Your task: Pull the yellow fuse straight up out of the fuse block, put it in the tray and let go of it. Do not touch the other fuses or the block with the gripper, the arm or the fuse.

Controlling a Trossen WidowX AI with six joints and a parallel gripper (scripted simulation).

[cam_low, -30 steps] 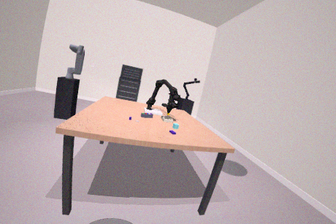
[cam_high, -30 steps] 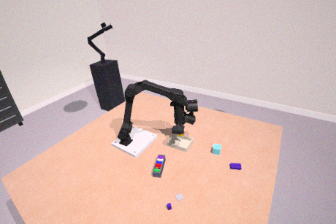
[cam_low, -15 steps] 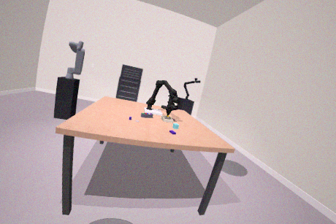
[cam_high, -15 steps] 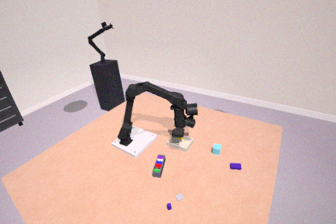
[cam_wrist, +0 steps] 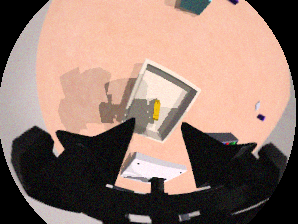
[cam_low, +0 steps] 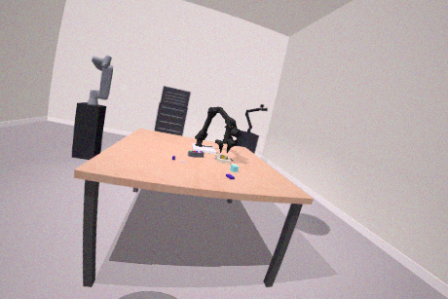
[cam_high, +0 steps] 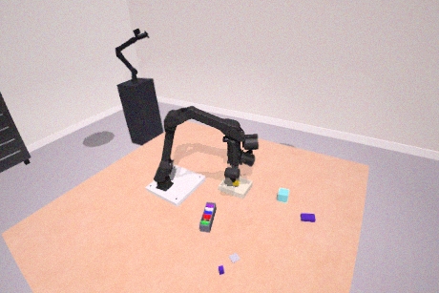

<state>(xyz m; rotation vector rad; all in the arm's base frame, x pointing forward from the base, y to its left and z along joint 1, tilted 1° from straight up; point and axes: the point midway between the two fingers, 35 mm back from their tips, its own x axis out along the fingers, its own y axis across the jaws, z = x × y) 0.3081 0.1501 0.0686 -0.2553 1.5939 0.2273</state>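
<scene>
Now: gripper tip 4 cm above the yellow fuse and 1 cm to the right of it. Round my gripper tip: cyan cube 23 cm ahead, 4 cm below, 2 cm to the left; then cream tray 6 cm below; then purple block 35 cm ahead, 6 cm to the right, 6 cm below.
</scene>
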